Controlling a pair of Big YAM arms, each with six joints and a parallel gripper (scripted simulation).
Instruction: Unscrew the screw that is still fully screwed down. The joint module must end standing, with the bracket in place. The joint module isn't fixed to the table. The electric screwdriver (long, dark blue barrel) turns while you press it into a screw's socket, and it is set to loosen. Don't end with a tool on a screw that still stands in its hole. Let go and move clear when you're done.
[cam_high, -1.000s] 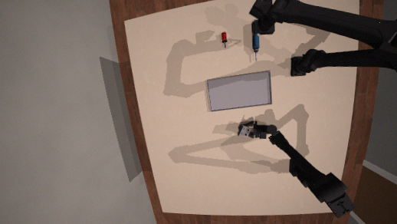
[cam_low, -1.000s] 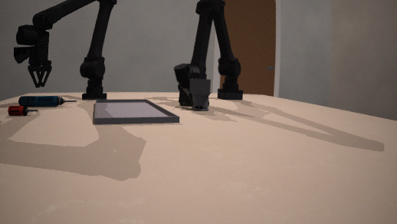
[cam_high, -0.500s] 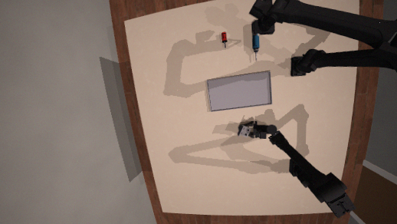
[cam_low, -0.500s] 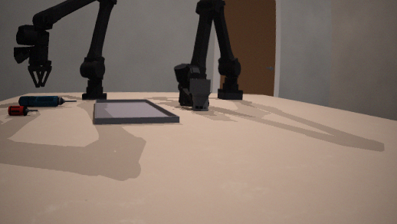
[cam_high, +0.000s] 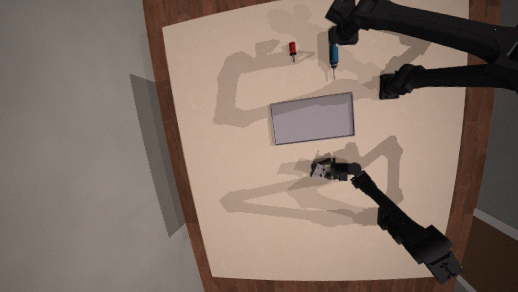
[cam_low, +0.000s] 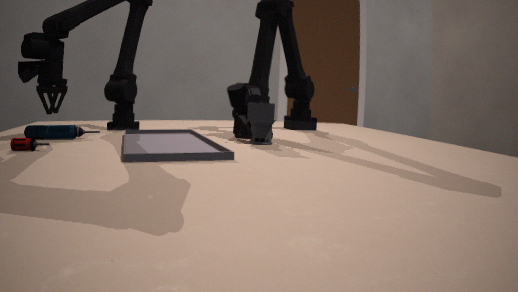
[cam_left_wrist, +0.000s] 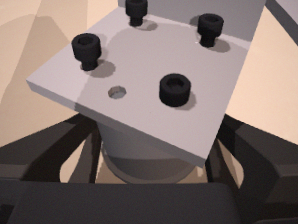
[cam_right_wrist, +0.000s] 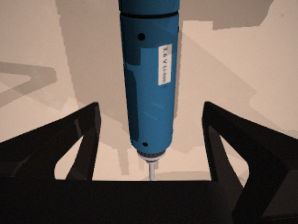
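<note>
Right now the grey joint module is 1 cm above my left hand. The rest, counted from my left hand: grey bracket: 5 cm above; then screwdriver bit: 47 cm to the right, 12 cm behind; then shallow grey tray: 26 cm to the right, 2 cm below, 1 cm ahead.
</note>
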